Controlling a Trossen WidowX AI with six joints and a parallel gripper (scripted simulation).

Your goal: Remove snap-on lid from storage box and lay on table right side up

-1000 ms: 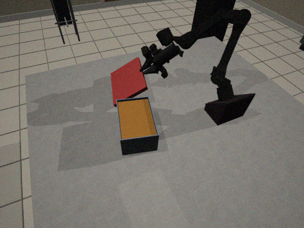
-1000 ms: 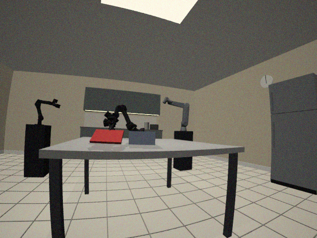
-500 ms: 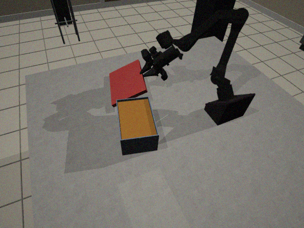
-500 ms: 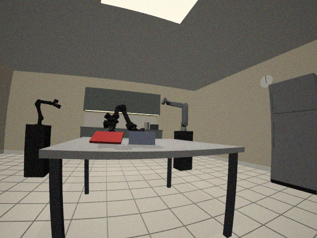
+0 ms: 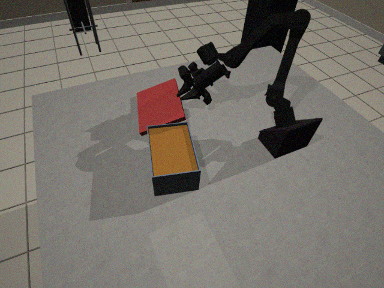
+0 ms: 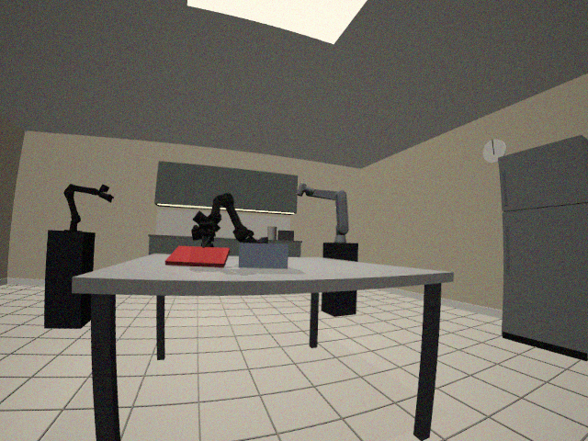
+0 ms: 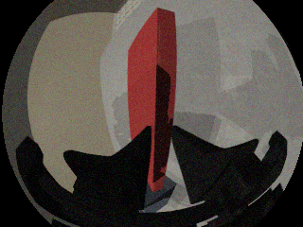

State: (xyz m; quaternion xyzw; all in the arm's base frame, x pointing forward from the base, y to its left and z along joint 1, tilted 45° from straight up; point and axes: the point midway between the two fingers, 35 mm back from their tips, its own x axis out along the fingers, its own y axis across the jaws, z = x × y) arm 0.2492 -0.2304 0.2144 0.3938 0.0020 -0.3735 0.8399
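Right now my gripper tip is 80 mm short of the lid, 20 mm to the left of it and 20 mm above it. Also, from my gripper tip: grey storage box: 250 mm to the left, 140 mm ahead, 10 mm below.
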